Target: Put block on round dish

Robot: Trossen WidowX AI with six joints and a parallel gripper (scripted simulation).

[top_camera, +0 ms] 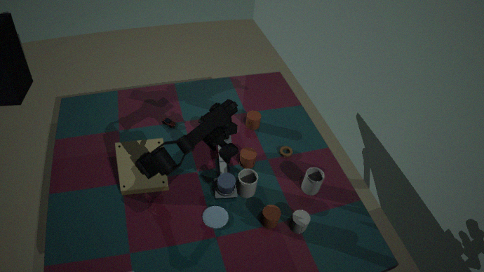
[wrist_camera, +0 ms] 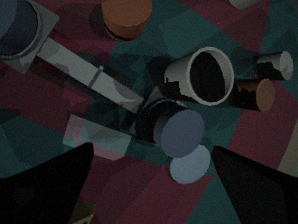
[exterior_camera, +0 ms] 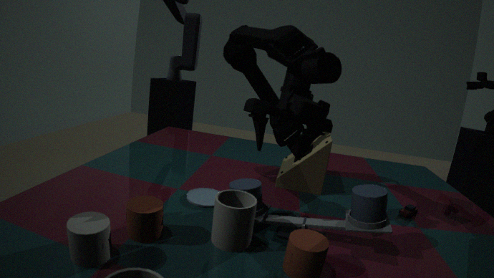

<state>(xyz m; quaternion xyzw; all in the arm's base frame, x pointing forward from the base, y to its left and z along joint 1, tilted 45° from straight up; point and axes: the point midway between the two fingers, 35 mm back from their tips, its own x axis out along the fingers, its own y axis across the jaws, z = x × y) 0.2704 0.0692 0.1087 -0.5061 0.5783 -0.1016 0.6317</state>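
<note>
Now: gripper tip 10 cm above the blue-grey cup, 7 cm to the left of it and 2 cm short of it. The rest, counted from my gripper tip: pale round dish 17 cm to the right, 16 cm below, 3 cm behind; white cylinder 29 cm ahead, 26 cm to the right, 13 cm below; grey block 12 cm below, 5 cm to the right, 2 cm ahead.
</note>
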